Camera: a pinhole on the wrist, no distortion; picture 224 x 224 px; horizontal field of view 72.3 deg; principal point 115.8 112.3 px. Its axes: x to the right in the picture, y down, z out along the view. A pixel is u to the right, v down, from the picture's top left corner.
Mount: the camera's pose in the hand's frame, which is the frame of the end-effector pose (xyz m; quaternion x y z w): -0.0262 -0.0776 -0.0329 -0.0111 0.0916 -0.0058 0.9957
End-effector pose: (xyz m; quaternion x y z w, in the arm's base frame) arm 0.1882 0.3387 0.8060 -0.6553 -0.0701 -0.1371 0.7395
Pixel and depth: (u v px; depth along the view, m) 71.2 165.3 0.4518
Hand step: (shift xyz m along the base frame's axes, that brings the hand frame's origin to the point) -0.0088 0.4438 -0.0489
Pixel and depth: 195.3 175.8 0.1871
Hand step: 0.1099 0.1187 0.0444
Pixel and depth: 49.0 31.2 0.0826
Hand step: -0.0755 0.0481 0.1071
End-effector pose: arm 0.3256 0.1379 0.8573 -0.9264 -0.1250 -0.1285 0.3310
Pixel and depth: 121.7 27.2 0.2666
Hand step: -0.0047 0.3184 -0.0346
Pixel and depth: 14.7 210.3 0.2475
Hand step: -0.0664 0.0662 -0.2729
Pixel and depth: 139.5 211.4 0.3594
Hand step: 0.1885 0.0899 -0.2909
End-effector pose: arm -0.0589 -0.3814 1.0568 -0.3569 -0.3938 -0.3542 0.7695
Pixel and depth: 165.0 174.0 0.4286
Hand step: 0.0403 0.2981 0.2910
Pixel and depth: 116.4 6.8 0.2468
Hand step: -0.2675 0.0523 0.1740
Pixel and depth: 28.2 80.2 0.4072
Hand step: -0.3499 0.3142 0.0642
